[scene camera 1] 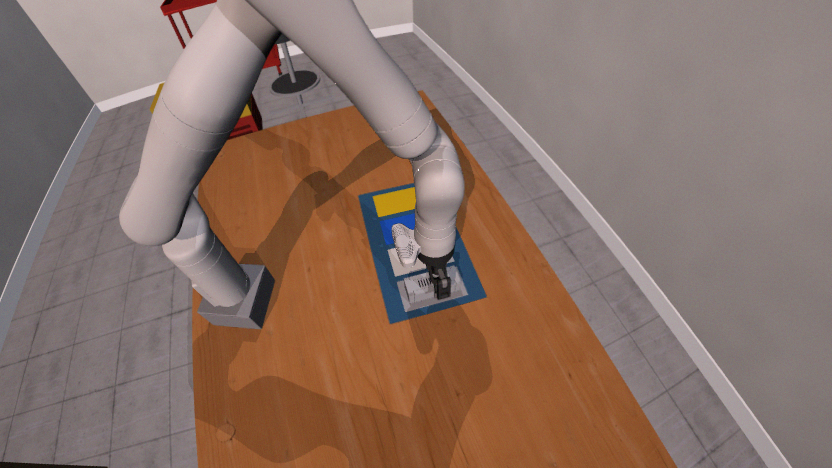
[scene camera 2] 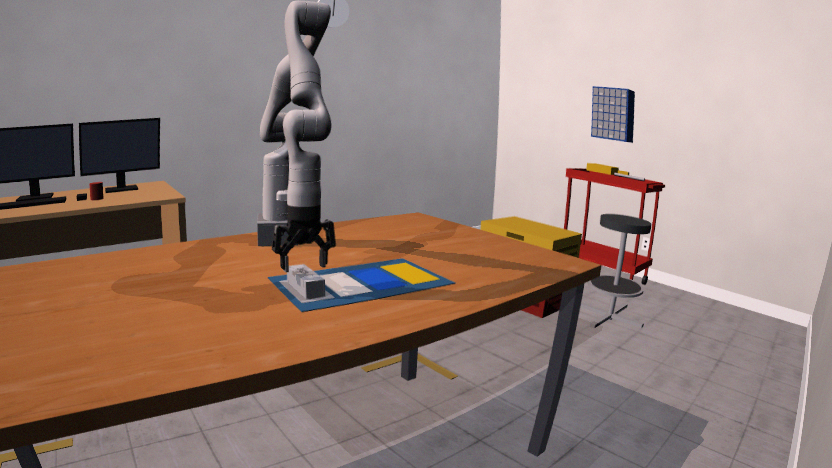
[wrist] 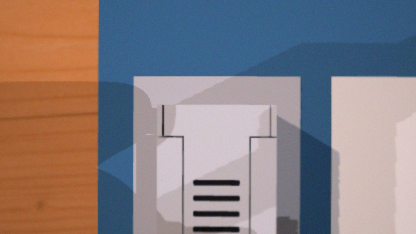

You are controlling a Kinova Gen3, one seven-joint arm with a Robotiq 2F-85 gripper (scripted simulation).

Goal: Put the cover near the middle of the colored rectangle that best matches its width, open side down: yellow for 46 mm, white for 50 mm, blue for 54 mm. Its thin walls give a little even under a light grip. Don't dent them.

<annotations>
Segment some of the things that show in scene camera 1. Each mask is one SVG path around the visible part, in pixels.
My gripper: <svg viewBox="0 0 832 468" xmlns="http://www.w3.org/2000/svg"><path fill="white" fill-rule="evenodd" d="M454 248L450 253L442 257L433 258L419 253L417 257L423 264L427 264L426 268L429 272L430 281L434 285L434 297L437 300L448 298L451 295L451 278L447 276L446 266L453 256Z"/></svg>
A cover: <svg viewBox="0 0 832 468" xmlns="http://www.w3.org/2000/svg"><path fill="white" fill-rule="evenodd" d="M429 272L404 278L404 286L410 304L434 297L434 285L430 281ZM455 266L446 267L447 275L451 278L451 293L459 291L461 286L461 280Z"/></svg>
</annotations>
